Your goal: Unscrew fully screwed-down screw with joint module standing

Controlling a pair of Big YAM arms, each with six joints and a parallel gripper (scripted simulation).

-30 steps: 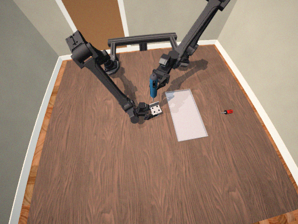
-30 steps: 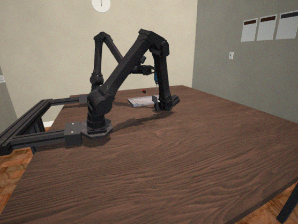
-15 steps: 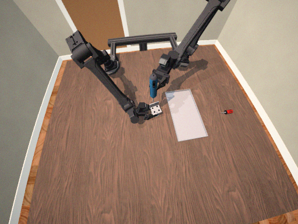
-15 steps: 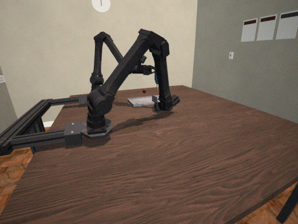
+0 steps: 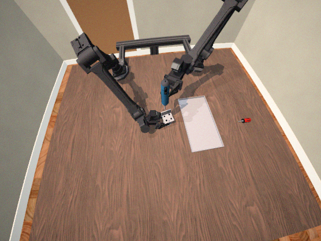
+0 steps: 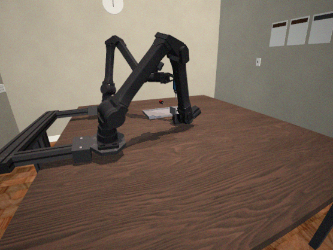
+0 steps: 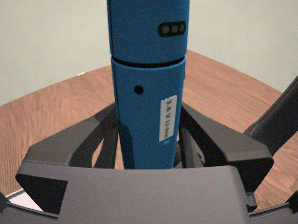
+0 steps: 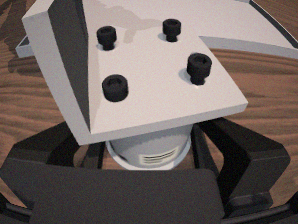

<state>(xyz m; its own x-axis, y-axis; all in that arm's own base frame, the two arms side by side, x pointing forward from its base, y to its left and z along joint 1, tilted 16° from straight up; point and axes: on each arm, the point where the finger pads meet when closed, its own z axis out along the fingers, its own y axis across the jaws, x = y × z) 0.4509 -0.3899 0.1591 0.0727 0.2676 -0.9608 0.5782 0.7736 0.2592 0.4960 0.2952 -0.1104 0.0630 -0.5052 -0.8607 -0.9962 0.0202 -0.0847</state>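
My right gripper is now 1 cm below the joint module body. From my right hand the other things lie so: bracket: 5 cm above; flat tray: 23 cm to the left, 3 cm ahead, 2 cm below; small red-handled screwdriver: 57 cm to the left, 7 cm ahead, 1 cm below.
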